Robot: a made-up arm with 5 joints.
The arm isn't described. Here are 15 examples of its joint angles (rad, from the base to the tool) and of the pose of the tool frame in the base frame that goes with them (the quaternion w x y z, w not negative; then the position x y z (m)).
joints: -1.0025 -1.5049 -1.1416 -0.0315 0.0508
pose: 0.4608 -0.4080 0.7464 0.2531 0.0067 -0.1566 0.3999
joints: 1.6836 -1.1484 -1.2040 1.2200 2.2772
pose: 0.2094 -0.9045 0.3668 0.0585 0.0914 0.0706 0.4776
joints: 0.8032 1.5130 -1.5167 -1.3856 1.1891
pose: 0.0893 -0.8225 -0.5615 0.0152 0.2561 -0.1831 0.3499
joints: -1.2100 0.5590 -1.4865 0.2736 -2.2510
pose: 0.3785 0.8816 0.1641 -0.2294 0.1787 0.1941 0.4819
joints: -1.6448 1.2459 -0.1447 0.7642 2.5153
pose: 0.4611 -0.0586 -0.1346 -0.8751 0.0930 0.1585 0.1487
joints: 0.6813 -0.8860 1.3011 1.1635 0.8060
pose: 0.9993 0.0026 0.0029 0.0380 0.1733 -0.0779 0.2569
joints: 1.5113 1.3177 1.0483 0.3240 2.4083
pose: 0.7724 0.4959 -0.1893 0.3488 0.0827 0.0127 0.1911
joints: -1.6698 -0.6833 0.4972 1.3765 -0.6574
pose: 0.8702 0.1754 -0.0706 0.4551 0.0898 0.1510 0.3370
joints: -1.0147 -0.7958 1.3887 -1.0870 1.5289
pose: 0.1629 -0.1980 -0.8354 0.4861 0.1871 0.1296 0.3292
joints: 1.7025 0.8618 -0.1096 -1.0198 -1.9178
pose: 0.1581 -0.1046 0.7882 0.5855 0.0500 -0.2523 0.2727
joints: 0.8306 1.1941 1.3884 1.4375 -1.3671
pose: 0.1469 -0.2713 0.9007 -0.3059 0.0763 0.0038 0.2902
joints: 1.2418 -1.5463 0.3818 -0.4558 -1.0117
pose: 0.0101 0.0906 0.9956 -0.0226 0.0891 -0.0181 0.4866
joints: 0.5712 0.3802 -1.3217 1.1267 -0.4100
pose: 0.6697 -0.0359 -0.6377 -0.3789 0.2663 -0.1233 0.4445
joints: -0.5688 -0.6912 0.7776 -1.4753 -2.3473
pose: 0.0555 0.9920 -0.0879 -0.0719 0.2192 0.0674 0.4182
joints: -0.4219 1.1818 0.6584 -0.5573 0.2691
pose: 0.9391 0.0144 -0.1427 0.3124 0.1976 0.0348 0.1416
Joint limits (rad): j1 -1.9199..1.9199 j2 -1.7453..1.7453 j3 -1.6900..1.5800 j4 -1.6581..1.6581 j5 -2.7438..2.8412
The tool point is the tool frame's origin. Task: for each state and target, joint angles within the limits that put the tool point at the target. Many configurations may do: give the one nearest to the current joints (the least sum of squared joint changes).
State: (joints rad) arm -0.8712 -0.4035 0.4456 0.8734 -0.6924
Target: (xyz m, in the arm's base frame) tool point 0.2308 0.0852 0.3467
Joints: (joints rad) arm -0.6232 -0.7211 0.5047 1.1466 -0.6924
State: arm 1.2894 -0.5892 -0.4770 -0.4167 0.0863
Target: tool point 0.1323 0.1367 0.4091
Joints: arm 1.9180 -1.2330 -0.9774 -1.2996 0.0863
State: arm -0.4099 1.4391 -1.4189 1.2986 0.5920
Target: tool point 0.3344 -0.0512 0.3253
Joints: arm 0.1668 1.0948 -1.5969 1.5589 0.5920
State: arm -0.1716 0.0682 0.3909 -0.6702 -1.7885
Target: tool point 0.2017 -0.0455 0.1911
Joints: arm 0.3092 0.3700 1.2271 -0.4912 -1.7885
